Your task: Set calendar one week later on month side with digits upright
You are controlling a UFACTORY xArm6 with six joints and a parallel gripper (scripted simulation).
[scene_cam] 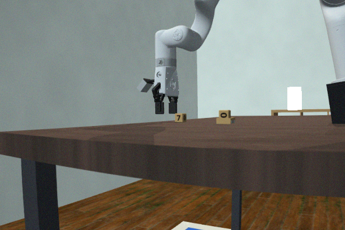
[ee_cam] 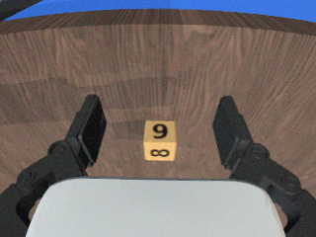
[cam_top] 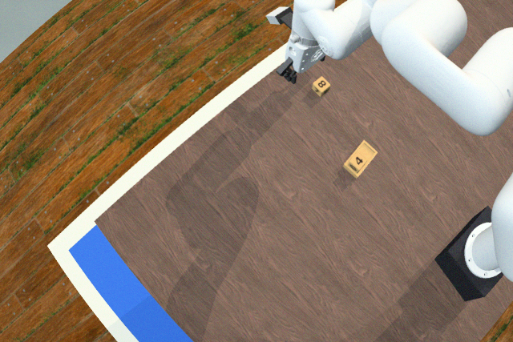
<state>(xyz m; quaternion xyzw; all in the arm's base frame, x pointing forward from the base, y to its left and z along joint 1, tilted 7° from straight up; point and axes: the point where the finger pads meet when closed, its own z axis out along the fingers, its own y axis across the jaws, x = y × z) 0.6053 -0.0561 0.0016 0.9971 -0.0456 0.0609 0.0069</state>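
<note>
Now: hand 60 mm past the wooden cube and 20 mm above it. Also, from my hand: tray: 230 mm behind, 70 mm to the left, 30 mm below.
</note>
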